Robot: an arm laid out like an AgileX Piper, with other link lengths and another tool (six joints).
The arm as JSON. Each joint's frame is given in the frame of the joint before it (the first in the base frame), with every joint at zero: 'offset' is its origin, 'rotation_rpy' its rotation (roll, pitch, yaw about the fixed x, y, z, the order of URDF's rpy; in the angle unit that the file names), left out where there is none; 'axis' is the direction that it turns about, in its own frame. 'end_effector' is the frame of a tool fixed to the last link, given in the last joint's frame.
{
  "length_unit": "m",
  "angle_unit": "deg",
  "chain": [
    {
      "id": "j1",
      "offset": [
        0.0,
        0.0,
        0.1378
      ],
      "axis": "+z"
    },
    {
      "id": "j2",
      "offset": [
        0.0,
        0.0,
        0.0
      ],
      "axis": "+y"
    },
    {
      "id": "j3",
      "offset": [
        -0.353,
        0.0,
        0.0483
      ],
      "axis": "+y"
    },
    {
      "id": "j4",
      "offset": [
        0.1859,
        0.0,
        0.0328
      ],
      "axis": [
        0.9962,
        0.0,
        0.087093
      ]
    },
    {
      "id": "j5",
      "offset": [
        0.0,
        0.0,
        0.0
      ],
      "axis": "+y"
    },
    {
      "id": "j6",
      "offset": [
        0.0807,
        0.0,
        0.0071
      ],
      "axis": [
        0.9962,
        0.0,
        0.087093
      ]
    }
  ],
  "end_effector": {
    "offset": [
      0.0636,
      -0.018,
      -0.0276
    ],
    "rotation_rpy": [
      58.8,
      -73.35,
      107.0
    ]
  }
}
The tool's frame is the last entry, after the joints.
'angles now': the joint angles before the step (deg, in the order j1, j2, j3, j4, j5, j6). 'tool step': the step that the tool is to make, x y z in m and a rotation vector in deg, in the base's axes. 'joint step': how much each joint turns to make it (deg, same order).
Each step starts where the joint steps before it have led.
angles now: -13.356 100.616 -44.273 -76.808 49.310 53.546
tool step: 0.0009 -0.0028 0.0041 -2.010 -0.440 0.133
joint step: -0.001 0.006 0.001 -2.244 1.146 1.523
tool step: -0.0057 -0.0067 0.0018 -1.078 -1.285 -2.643
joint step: -1.550 -0.007 0.018 -1.001 0.958 2.218
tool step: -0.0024 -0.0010 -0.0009 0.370 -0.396 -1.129
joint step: -0.485 -0.003 -0.029 0.586 -0.003 0.329
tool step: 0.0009 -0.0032 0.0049 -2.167 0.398 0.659
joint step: -0.033 0.001 -0.002 -2.222 1.233 0.505
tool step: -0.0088 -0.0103 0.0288 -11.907 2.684 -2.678
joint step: -0.012 0.006 0.004 -6.531 11.087 1.847
